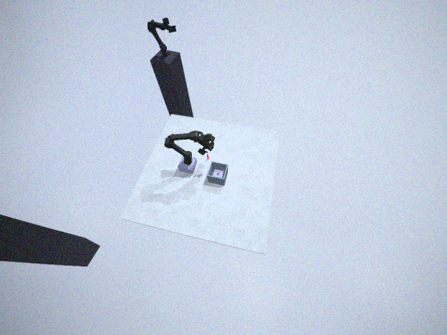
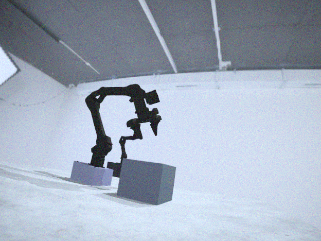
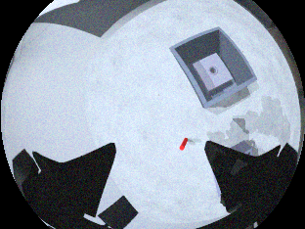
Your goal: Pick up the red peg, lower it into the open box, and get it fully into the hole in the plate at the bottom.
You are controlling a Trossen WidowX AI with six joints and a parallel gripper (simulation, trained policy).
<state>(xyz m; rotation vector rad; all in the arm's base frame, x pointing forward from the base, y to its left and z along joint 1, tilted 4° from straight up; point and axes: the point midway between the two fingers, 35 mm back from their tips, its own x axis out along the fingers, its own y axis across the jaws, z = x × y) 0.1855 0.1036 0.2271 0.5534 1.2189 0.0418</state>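
My gripper tip is 7 cm past the red peg, 3 cm to the right of it and 23 cm above it.
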